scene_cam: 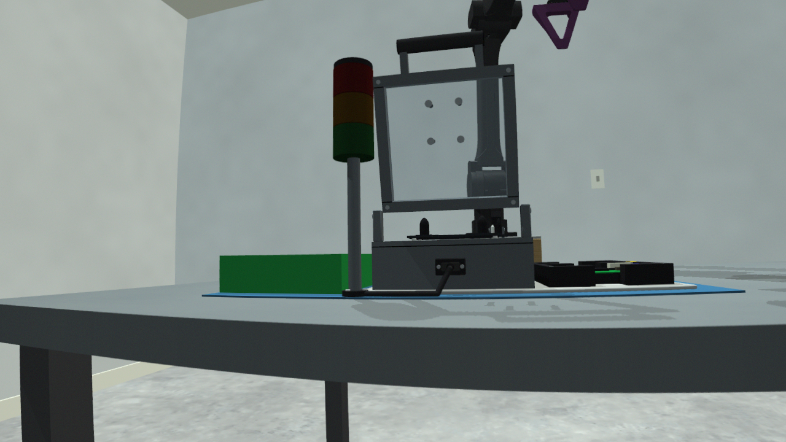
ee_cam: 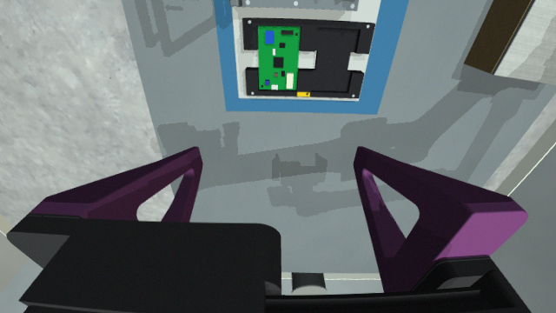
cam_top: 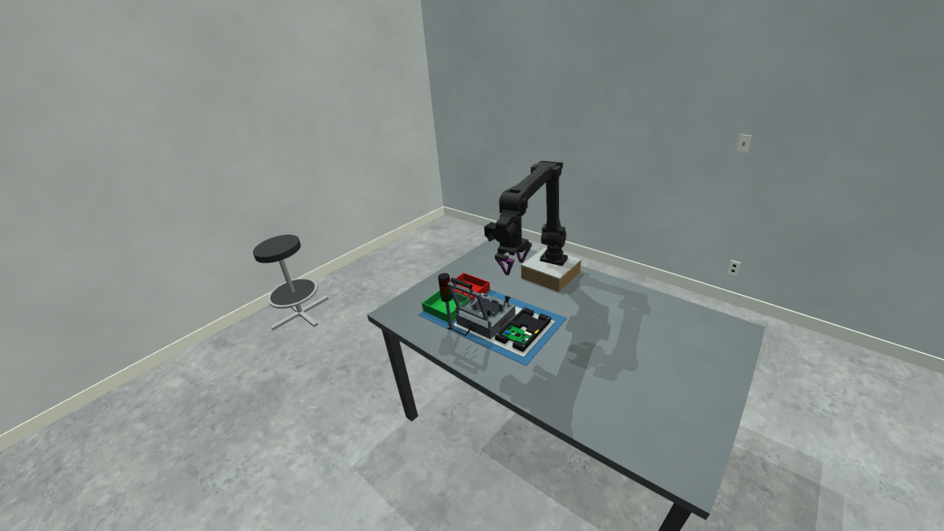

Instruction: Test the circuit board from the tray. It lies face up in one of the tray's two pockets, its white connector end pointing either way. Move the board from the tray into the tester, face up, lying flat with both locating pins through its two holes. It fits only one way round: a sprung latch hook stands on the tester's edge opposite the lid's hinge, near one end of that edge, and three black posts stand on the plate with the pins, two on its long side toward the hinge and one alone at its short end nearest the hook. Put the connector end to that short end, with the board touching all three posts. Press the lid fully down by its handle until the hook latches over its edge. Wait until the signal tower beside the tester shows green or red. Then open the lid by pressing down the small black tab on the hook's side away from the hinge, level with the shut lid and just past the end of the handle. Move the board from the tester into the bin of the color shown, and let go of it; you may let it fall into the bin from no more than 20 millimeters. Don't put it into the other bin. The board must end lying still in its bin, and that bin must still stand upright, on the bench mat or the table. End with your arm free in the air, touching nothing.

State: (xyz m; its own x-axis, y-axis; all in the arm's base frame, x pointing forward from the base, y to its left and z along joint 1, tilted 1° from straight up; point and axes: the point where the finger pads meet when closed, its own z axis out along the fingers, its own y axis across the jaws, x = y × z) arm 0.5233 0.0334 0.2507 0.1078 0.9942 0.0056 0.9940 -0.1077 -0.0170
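The green circuit board is 10 mm to the left of my hand and 310 mm below it. The rest, counted from my hand: black tester plate 60 mm behind, 150 mm to the right, 260 mm below; black latch hook 120 mm behind, 90 mm to the right, 240 mm below; clear lid 60 mm ahead, 170 mm to the right, 150 mm below.
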